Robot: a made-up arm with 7 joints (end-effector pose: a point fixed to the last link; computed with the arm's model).
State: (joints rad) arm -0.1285 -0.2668 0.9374 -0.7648 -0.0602 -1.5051 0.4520
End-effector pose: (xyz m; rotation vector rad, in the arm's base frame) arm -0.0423 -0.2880 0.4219 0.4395 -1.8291 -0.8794
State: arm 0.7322 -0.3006 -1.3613 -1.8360 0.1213 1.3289 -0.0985
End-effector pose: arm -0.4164 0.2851 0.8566 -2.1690 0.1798 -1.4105
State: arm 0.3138 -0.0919 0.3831 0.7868 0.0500 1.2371 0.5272
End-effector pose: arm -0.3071 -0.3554 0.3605 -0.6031 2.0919 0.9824
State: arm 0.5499 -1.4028 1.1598 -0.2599 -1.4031 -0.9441 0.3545
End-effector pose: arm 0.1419 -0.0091 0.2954 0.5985 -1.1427 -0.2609
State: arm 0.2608 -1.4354 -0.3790 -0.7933 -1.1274 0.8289 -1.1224
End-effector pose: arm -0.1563 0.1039 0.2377 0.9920 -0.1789 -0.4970
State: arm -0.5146 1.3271 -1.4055 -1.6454 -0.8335 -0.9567 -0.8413
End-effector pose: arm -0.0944 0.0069 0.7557 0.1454 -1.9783 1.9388
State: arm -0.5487 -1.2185 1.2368 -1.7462 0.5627 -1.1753 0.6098
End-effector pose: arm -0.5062 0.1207 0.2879 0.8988 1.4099 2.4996
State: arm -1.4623 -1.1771 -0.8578 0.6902 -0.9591 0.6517 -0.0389
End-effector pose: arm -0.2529 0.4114 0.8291 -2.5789 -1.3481 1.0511
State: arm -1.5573 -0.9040 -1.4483 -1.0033 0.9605 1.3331 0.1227
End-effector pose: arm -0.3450 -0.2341 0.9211 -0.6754 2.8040 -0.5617
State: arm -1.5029 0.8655 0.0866 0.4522 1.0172 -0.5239 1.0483
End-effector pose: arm 0.0200 -0.3191 0.4036 -0.8301 -0.7881 -0.4722
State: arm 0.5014 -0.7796 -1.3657 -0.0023 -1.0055 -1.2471 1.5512
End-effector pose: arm -0.5875 0.4205 0.4734 1.4949 -0.2048 2.4336
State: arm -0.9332 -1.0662 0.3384 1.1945 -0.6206 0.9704 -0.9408
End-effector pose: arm -0.3552 0.3456 0.7927 -2.3327 -1.1005 -0.1970
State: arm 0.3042 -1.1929 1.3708 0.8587 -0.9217 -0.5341 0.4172
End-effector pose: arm -0.1393 0.1206 0.0468 0.5660 0.2140 -0.0643
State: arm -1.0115 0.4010 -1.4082 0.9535 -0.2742 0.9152 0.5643
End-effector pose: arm -0.6410 0.0535 0.2550 0.9411 1.7232 0.5179
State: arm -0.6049 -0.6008 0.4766 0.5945 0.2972 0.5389 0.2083
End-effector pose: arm -0.3418 -0.0381 0.1220 0.2921 1.0770 0.5717
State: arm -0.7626 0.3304 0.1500 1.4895 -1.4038 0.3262 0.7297
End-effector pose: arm -0.5477 0.1937 0.2560 1.3318 1.2557 1.1907
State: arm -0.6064 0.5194 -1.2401 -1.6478 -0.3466 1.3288 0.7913
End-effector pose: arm -0.0865 -0.3547 0.7096 -1.6985 0.4203 -0.1161
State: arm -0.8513 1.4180 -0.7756 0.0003 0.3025 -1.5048 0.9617
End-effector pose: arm -0.0812 -0.4598 0.4474 -0.4575 -1.6089 -1.0894
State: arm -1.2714 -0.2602 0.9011 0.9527 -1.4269 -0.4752 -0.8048
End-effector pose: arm -0.2711 0.3275 0.6605 -2.6735 -0.6100 -0.2448
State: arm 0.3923 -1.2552 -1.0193 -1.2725 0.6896 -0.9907 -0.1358
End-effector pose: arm -0.1048 0.5311 0.7205 -3.0311 0.1676 -0.2107
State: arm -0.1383 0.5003 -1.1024 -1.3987 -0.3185 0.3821 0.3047
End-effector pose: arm -0.0558 -0.2404 0.8317 -1.4934 -0.5432 0.0389
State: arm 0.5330 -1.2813 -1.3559 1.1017 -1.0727 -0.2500 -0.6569
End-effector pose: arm -0.2429 0.2165 0.1094 0.5150 -1.6920 -2.2477
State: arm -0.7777 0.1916 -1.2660 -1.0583 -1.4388 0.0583 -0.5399
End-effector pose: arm 0.0280 -0.0219 0.2777 0.8601 -0.4150 0.4627
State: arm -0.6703 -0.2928 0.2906 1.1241 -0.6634 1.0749 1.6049
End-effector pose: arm -0.3668 0.2801 0.1621 0.2469 0.2982 1.8964
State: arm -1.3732 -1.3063 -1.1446 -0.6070 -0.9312 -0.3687 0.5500
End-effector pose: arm -0.5973 -0.0170 0.5675 0.0381 1.3382 -0.9715
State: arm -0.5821 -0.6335 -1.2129 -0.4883 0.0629 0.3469 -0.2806
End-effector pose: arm -0.5974 -0.0720 0.5942 -0.2445 1.0578 -1.1175
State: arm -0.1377 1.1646 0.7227 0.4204 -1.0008 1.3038 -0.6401
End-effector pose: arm -0.1684 -0.2143 0.1907 0.3085 -2.3563 -1.8693
